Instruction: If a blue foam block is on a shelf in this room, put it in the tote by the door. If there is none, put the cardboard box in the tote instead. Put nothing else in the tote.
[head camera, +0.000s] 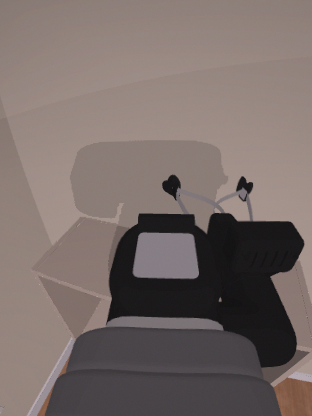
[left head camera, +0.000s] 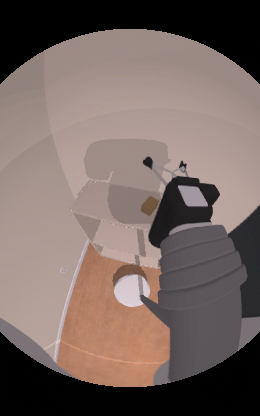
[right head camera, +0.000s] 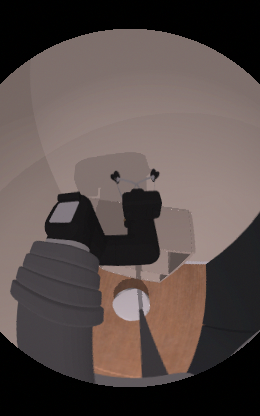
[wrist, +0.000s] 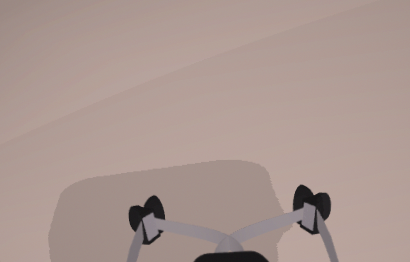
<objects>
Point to a beige shelf unit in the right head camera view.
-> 174, 228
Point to my gripper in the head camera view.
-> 206, 181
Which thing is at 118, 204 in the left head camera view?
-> A beige shelf unit.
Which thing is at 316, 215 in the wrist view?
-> My gripper.
</objects>
